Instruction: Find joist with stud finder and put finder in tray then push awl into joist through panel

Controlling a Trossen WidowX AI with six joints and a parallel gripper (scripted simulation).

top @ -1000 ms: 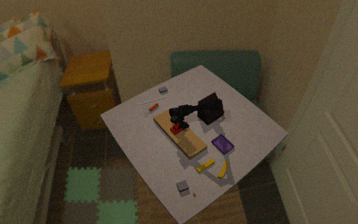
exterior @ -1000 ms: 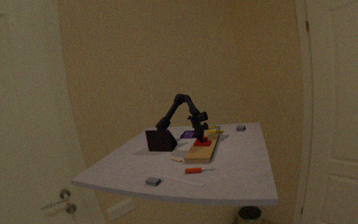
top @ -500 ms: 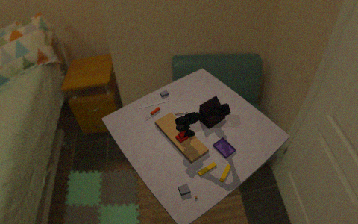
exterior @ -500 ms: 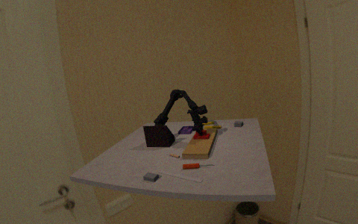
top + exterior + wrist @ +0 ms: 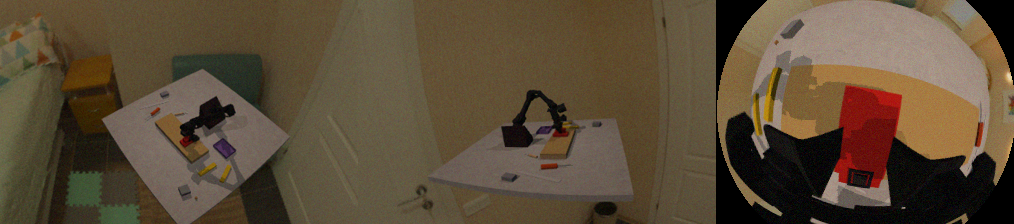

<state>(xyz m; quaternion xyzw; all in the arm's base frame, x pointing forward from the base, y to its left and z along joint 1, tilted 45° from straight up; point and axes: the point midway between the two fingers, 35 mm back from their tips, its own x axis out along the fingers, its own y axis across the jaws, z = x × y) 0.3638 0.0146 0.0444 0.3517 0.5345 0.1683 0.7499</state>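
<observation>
My gripper tip is now 250 mm to the right of the purple tray, 190 mm past it and 50 mm above it. Round my gripper tip: orange-handled tool (470 mm to the right, 50 mm below, 20 mm ahead); red stud finder (20 mm behind, 20 mm above); awl (280 mm to the right, 220 mm behind, 60 mm below).
</observation>
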